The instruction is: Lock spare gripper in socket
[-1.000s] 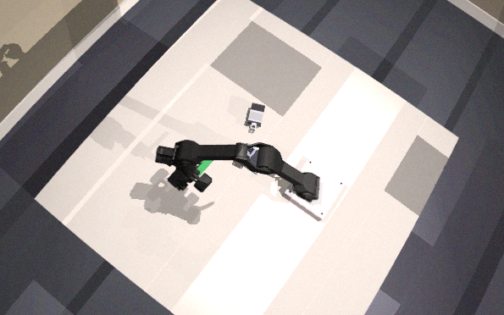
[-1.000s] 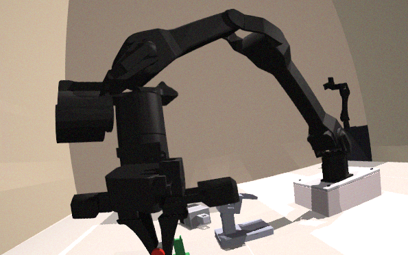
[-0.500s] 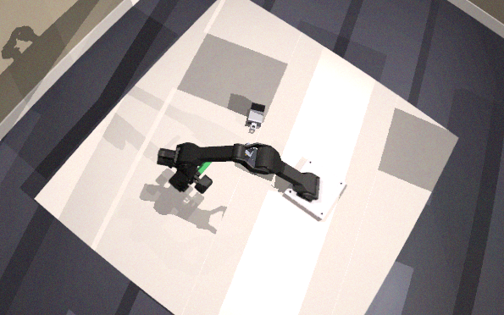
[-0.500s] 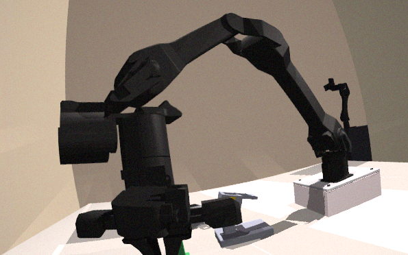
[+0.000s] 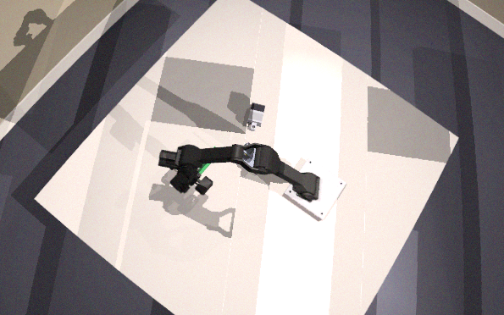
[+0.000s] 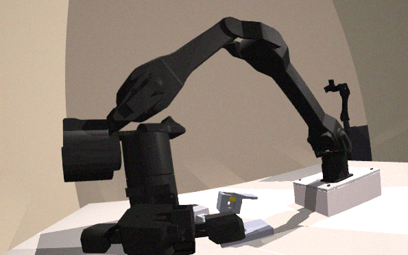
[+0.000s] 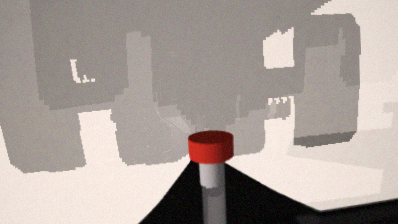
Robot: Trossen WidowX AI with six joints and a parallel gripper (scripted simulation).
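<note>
My gripper tip is now 100 mm to the left of the green stand and 20 mm past it. Also, from my gripper tip: spare gripper 360 mm to the right, 100 mm behind; then grey mount 200 mm to the right, 160 mm behind, 30 mm above.
</note>
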